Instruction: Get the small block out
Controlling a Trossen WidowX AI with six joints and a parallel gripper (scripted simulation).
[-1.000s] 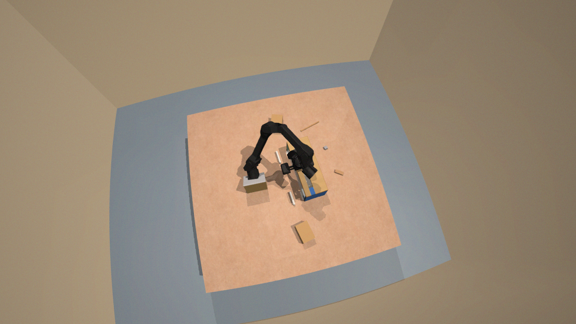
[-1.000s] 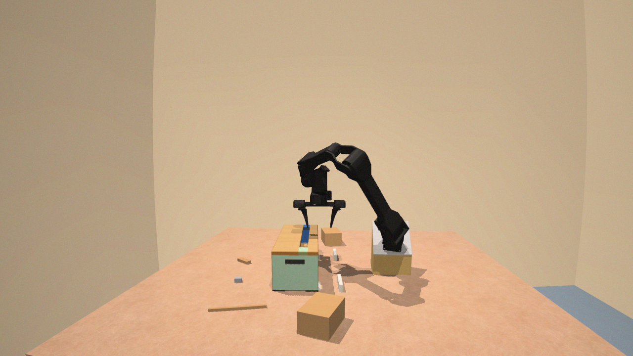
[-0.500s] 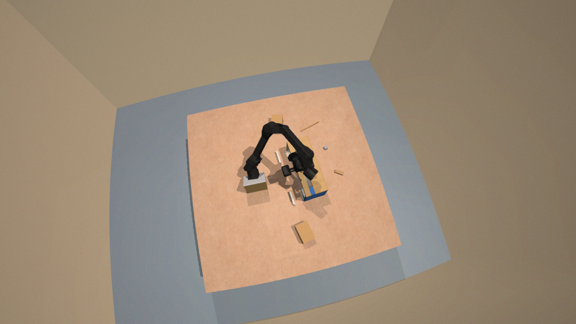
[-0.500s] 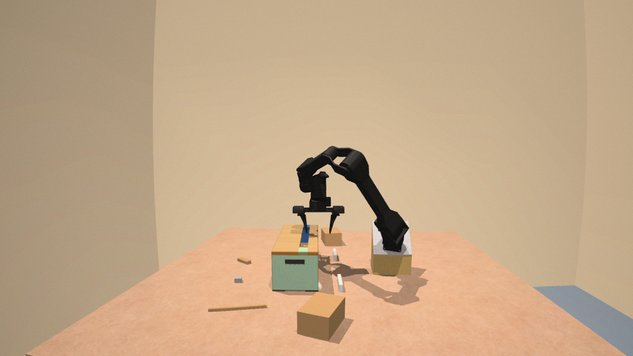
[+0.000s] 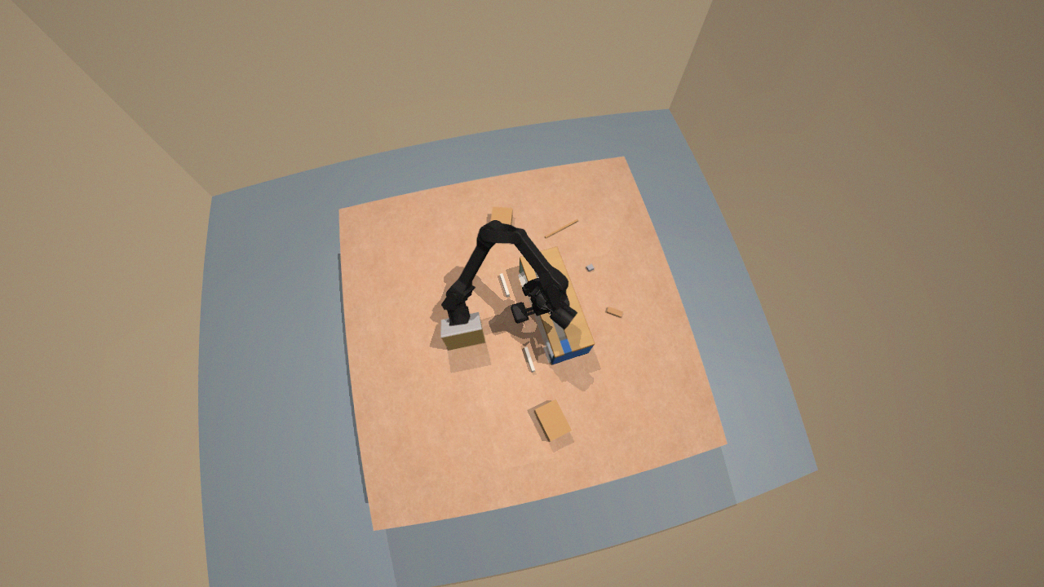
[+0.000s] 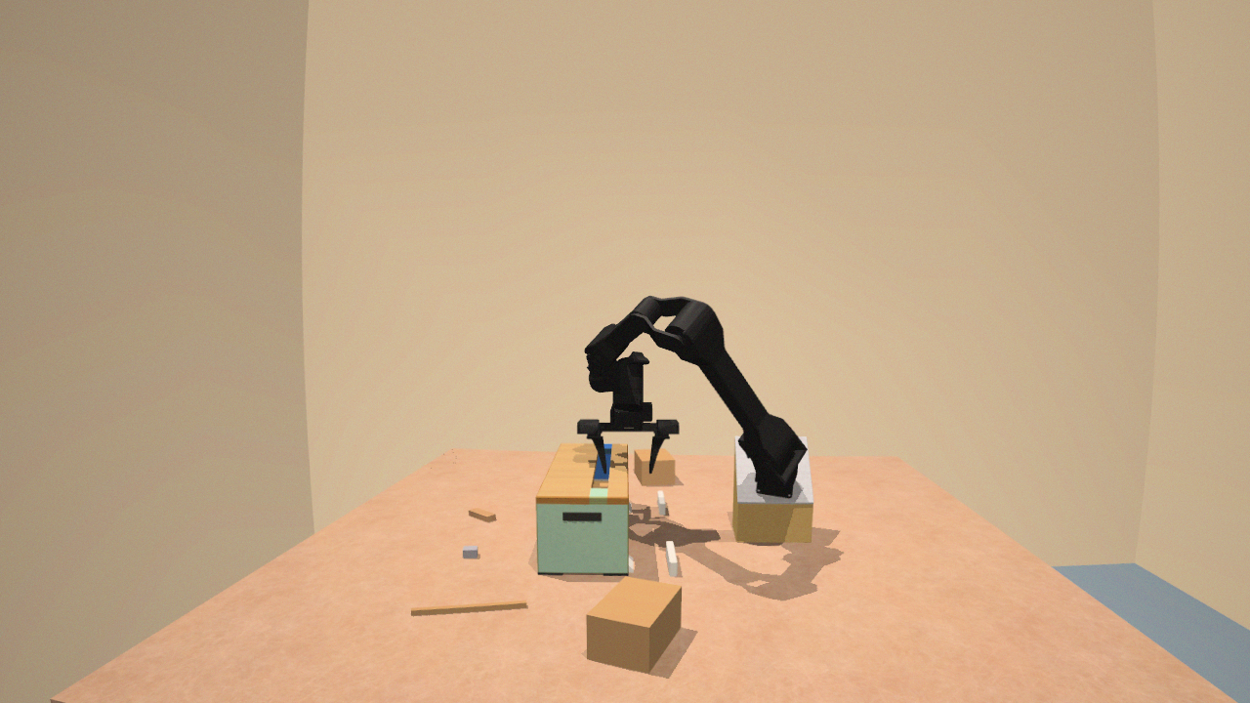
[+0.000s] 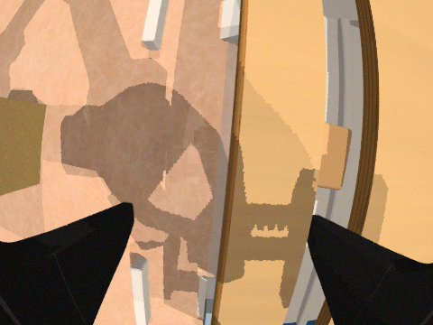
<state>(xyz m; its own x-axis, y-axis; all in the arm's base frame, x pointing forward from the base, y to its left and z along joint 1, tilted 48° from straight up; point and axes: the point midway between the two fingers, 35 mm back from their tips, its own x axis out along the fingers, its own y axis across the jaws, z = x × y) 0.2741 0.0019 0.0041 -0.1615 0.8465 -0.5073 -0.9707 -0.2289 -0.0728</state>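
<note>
My gripper tip is now 3 cm short of the long box, 2 cm to the right of it and 5 cm above it. Also, from my gripper tip: small brown block 4 cm ahead, 4 cm to the left, 3 cm below; then thin stick 15 cm ahead, 37 cm to the left, 11 cm below; then tan chip 30 cm ahead, 1 cm to the right, 11 cm below.
</note>
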